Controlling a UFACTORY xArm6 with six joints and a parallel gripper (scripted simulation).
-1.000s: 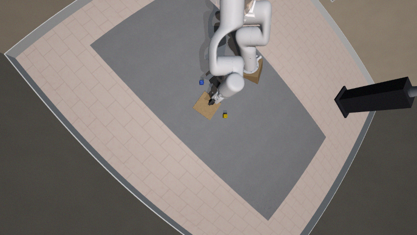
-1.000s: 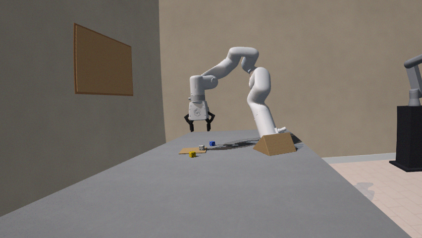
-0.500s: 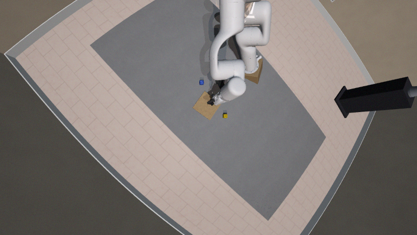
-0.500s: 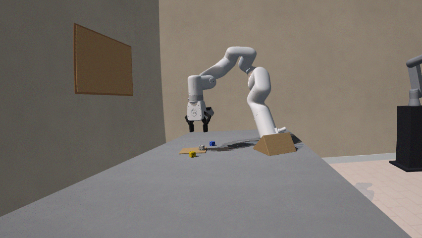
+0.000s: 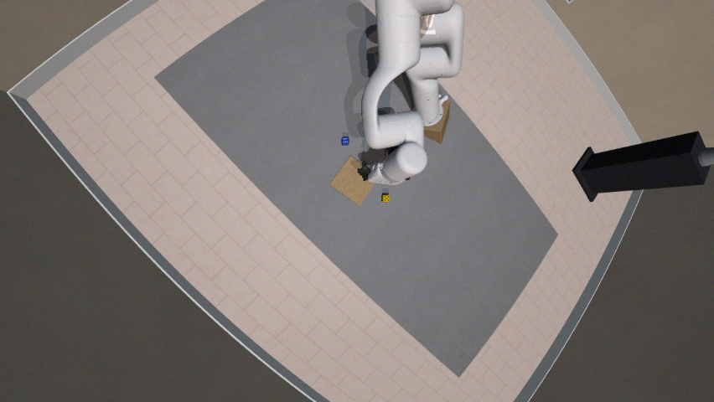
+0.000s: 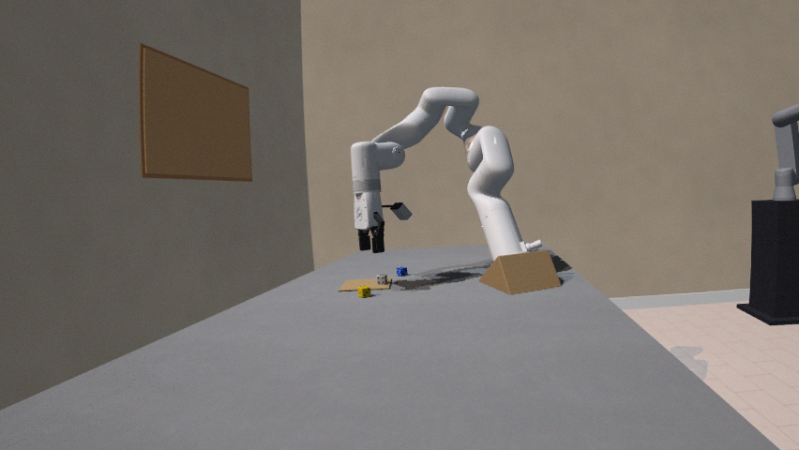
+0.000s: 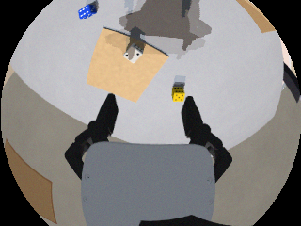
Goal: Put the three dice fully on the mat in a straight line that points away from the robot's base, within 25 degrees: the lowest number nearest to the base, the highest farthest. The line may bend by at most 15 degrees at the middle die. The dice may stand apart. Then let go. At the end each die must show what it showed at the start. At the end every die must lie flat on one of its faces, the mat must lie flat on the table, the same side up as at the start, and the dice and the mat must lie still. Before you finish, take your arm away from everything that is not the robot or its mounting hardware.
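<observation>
Right now the yellow die is 10 cm below my hand and 9 cm to the left of it. Also, from my hand: blue die (18 cm to the right, 10 cm below, 3 cm behind); then tan mat (11 cm below, 4 cm to the right, 4 cm ahead); then white die (10 cm below, 5 cm to the right, 1 cm behind).
</observation>
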